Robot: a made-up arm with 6 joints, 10 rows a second.
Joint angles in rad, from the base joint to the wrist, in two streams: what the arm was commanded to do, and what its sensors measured. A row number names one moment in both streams.
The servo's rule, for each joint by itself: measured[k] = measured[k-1] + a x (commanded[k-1-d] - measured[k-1]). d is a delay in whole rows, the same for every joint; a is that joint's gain. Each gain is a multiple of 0.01, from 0.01 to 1. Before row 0 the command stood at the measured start. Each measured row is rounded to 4 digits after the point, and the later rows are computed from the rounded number. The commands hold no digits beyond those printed.
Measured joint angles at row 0: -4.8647, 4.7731, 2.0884, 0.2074, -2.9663, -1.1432
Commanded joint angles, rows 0 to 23: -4.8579, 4.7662, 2.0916, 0.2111, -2.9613, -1.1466; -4.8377, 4.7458, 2.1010, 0.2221, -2.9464, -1.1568; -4.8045, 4.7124, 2.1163, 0.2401, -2.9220, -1.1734; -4.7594, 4.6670, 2.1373, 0.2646, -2.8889, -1.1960; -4.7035, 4.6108, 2.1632, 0.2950, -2.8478, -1.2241; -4.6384, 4.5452, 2.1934, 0.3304, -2.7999, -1.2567; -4.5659, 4.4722, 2.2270, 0.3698, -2.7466, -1.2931; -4.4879, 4.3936, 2.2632, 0.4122, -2.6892, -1.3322; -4.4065, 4.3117, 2.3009, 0.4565, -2.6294, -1.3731; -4.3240, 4.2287, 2.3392, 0.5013, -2.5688, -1.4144; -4.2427, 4.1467, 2.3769, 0.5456, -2.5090, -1.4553; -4.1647, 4.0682, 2.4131, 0.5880, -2.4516, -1.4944; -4.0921, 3.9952, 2.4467, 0.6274, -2.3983, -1.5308; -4.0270, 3.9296, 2.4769, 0.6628, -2.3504, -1.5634; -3.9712, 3.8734, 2.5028, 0.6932, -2.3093, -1.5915; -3.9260, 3.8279, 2.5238, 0.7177, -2.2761, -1.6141; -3.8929, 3.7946, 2.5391, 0.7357, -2.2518, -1.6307; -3.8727, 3.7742, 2.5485, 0.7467, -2.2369, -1.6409; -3.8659, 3.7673, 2.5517, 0.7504, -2.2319, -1.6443; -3.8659, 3.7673, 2.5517, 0.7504, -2.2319, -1.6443; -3.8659, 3.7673, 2.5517, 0.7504, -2.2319, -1.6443; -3.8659, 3.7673, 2.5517, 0.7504, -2.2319, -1.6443; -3.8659, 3.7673, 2.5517, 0.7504, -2.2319, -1.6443; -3.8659, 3.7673, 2.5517, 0.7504, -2.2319, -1.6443
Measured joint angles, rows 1 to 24: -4.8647, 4.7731, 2.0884, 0.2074, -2.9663, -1.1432; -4.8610, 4.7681, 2.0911, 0.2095, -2.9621, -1.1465; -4.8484, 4.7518, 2.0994, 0.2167, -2.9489, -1.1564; -4.8247, 4.7230, 2.1136, 0.2300, -2.9263, -1.1727; -4.7894, 4.6821, 2.1335, 0.2497, -2.8949, -1.1951; -4.7430, 4.6301, 2.1584, 0.2755, -2.8553, -1.2229; -4.6865, 4.5681, 2.1878, 0.3068, -2.8088, -1.2553; -4.6214, 4.4981, 2.2207, 0.3427, -2.7566, -1.2916; -4.5493, 4.4218, 2.2564, 0.3823, -2.7000, -1.3306; -4.4722, 4.3414, 2.2938, 0.4246, -2.6407, -1.3714; -4.3922, 4.2591, 2.3319, 0.4683, -2.5803, -1.4127; -4.3115, 4.1770, 2.3697, 0.5124, -2.5204, -1.4536; -4.2322, 4.0976, 2.4062, 0.5555, -2.4626, -1.4928; -4.1565, 4.0228, 2.4402, 0.5965, -2.4086, -1.5293; -4.0866, 3.9548, 2.4710, 0.6343, -2.3597, -1.5620; -4.0243, 3.8954, 2.4977, 0.6679, -2.3174, -1.5903; -3.9712, 3.8461, 2.5196, 0.6963, -2.2827, -1.6131; -3.9289, 3.8085, 2.5360, 0.7188, -2.2567, -1.6300; -3.8986, 3.7835, 2.5465, 0.7347, -2.2401, -1.6405; -3.8809, 3.7717, 2.5509, 0.7436, -2.2332, -1.6441; -3.8728, 3.7685, 2.5516, 0.7475, -2.2321, -1.6443; -3.8691, 3.7676, 2.5517, 0.7492, -2.2319, -1.6443; -3.8674, 3.7674, 2.5517, 0.7499, -2.2319, -1.6443; -3.8666, 3.7673, 2.5517, 0.7502, -2.2319, -1.6443
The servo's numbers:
d 1
a 0.54 0.73 0.84 0.57 0.84 0.96

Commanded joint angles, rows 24 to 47: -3.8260, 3.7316, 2.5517, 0.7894, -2.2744, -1.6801; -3.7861, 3.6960, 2.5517, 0.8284, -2.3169, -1.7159; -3.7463, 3.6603, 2.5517, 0.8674, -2.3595, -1.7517; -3.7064, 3.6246, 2.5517, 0.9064, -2.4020, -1.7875; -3.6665, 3.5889, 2.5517, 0.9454, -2.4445, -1.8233; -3.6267, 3.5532, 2.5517, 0.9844, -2.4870, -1.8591; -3.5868, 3.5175, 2.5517, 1.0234, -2.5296, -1.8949; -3.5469, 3.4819, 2.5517, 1.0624, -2.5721, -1.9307; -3.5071, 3.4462, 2.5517, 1.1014, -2.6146, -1.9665; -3.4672, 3.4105, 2.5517, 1.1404, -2.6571, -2.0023; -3.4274, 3.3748, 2.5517, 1.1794, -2.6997, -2.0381; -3.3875, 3.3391, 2.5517, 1.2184, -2.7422, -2.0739; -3.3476, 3.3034, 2.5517, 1.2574, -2.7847, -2.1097; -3.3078, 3.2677, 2.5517, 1.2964, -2.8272, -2.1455; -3.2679, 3.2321, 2.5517, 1.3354, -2.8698, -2.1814; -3.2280, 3.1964, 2.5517, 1.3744, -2.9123, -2.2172; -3.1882, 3.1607, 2.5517, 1.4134, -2.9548, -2.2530; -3.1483, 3.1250, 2.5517, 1.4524, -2.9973, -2.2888; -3.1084, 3.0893, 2.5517, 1.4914, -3.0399, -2.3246; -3.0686, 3.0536, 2.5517, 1.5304, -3.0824, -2.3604; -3.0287, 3.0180, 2.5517, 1.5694, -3.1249, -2.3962; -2.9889, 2.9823, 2.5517, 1.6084, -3.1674, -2.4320; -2.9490, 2.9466, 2.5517, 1.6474, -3.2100, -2.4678; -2.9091, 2.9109, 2.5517, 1.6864, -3.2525, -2.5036
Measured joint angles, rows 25 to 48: -3.8662, 3.7673, 2.5517, 0.7503, -2.2319, -1.6443; -3.8445, 3.7412, 2.5517, 0.7726, -2.2676, -1.6787; -3.8130, 3.7082, 2.5517, 0.8044, -2.3090, -1.7144; -3.7770, 3.6732, 2.5517, 0.8403, -2.3514, -1.7502; -3.7389, 3.6377, 2.5517, 0.8780, -2.3939, -1.7860; -3.6998, 3.6021, 2.5517, 0.9164, -2.4364, -1.8218; -3.6603, 3.5664, 2.5517, 0.9552, -2.4789, -1.8576; -3.6206, 3.5307, 2.5517, 0.9941, -2.5215, -1.8934; -3.5808, 3.4951, 2.5517, 1.0330, -2.5640, -1.9292; -3.5410, 3.4594, 2.5517, 1.0720, -2.6065, -1.9650; -3.5011, 3.4237, 2.5517, 1.1110, -2.6490, -2.0008; -3.4613, 3.3880, 2.5517, 1.1500, -2.6916, -2.0366; -3.4214, 3.3523, 2.5517, 1.1890, -2.7341, -2.0724; -3.3815, 3.3166, 2.5517, 1.2280, -2.7766, -2.1082; -3.3417, 3.2809, 2.5517, 1.2670, -2.8191, -2.1440; -3.3018, 3.2453, 2.5517, 1.3060, -2.8617, -2.1799; -3.2619, 3.2096, 2.5517, 1.3450, -2.9042, -2.2157; -3.2221, 3.1739, 2.5517, 1.3840, -2.9467, -2.2515; -3.1822, 3.1382, 2.5517, 1.4230, -2.9892, -2.2873; -3.1423, 3.1025, 2.5517, 1.4620, -3.0318, -2.3231; -3.1025, 3.0668, 2.5517, 1.5010, -3.0743, -2.3589; -3.0626, 3.0312, 2.5517, 1.5400, -3.1168, -2.3947; -3.0228, 2.9955, 2.5517, 1.5790, -3.1593, -2.4305; -2.9829, 2.9598, 2.5517, 1.6180, -3.2019, -2.4663
